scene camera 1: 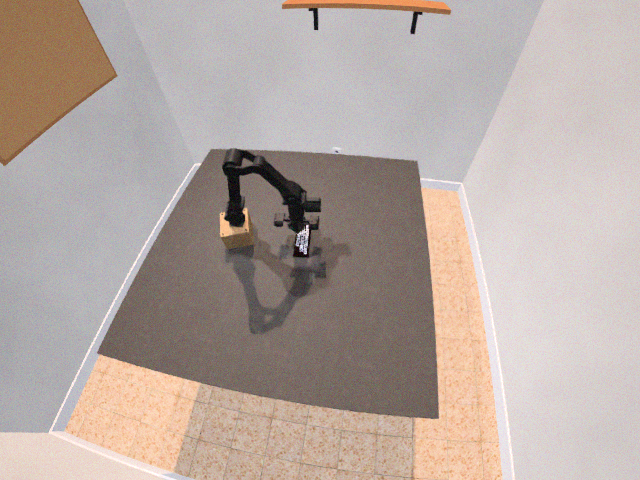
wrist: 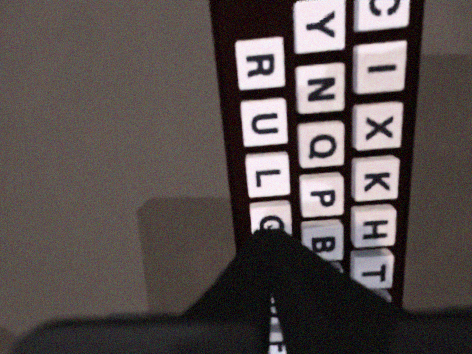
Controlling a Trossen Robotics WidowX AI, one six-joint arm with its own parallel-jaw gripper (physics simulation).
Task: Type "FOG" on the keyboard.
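Where they show: gripper, fingertip midpoint: [scene camera 1: 298, 232] [wrist: 267, 241]; arm's base at its link origin: [scene camera 1: 237, 220].
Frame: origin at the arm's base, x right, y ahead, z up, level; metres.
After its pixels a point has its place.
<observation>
The keyboard [scene camera 1: 301, 241] @[x 0.056, y 0.279, z -0.085 m] [wrist: 231, 105] @[x -0.028, y 0.256, z -0.092 m] is a narrow dark red-black board with white letter keys, turned so its letters lie sideways in the wrist view. My gripper [scene camera 1: 297, 227] @[x 0.015, y 0.263, z -0.076 m] [wrist: 267, 241] @[x 0.015, y 0.263, z -0.076 m] is shut and empty. Its tip overlaps the lower part of the G key [wrist: 270, 209] @[x 0.009, y 0.265, z -0.087 m] in the wrist view; whether it touches the key cannot be told. The L key [wrist: 268, 175] @[x -0.004, y 0.266, z -0.087 m] is above G, and the B key [wrist: 322, 241] @[x 0.024, y 0.282, z -0.087 m] is to its right. Part of the F key [wrist: 277, 347] @[x 0.070, y 0.262, z -0.087 m] shows through the slit between the fingers. The O key does not show in the wrist view.
The keyboard lies on a large dark grey table top [scene camera 1: 351, 335] @[x 0.466, y 0.478, z -0.103 m]. The arm stands on a wooden block [scene camera 1: 237, 238] @[x 0.068, y 0.003, z -0.039 m] left of the keyboard. An orange shelf [scene camera 1: 367, 6] is on the back wall, and a brown board [scene camera 1: 46, 67] is at the upper left.
</observation>
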